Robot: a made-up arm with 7 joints.
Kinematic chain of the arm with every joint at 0, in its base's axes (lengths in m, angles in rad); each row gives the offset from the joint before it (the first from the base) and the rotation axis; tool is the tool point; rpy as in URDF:
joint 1: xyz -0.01 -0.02 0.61 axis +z
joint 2: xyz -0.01 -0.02 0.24 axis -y
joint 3: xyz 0 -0.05 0.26 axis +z
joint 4: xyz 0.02 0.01 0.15 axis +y
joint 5: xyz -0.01 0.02 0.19 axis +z
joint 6: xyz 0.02 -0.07 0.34 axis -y
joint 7: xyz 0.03 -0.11 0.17 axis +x
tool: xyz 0.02 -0.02 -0.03 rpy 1.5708 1.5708 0
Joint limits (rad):
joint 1: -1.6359..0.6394
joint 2: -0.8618..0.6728
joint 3: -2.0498..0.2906
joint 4: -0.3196..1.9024
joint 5: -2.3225..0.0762
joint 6: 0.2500..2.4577
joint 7: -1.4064..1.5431
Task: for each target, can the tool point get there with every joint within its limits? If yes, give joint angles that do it. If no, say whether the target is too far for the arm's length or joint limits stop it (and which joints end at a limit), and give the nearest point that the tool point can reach.
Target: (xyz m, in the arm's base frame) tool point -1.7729 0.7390 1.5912
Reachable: no: too far | nearest point -0.9289 0.3756 1.3712 | short by 0.945 m
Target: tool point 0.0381 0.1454 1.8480
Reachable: yes | joints -0.8508 -0.0209 -0.9648 -0.0871 -1.0313 1.3742 1.0965
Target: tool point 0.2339 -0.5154 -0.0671
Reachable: no: joint limits stop it (at a limit: joint 2, joint 4, joint 5, joint 6, joint 7) | nearest point 0.2427 -0.5332 0.4029 | short by 0.470 m
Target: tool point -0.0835 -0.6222 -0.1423
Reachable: no: joint limits stop it (at a limit: joint 2, joint 4, joint 5, joint 6, joint 7) | nearest point -0.0795 -0.5893 0.4029 | short by 0.546 m
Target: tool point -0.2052 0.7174 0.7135
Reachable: no: joint limits stop it (at a limit: joint 1, joint 2, joint 3, joint 4, joint 5, joint 6) | nearest point -0.3672 0.5555 0.9067 | short by 0.300 m
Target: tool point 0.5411 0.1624 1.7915
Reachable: yes | joints 0.2871 -0.6278 -0.8710 0.1076 -1.4386 0.4462 -0.1043
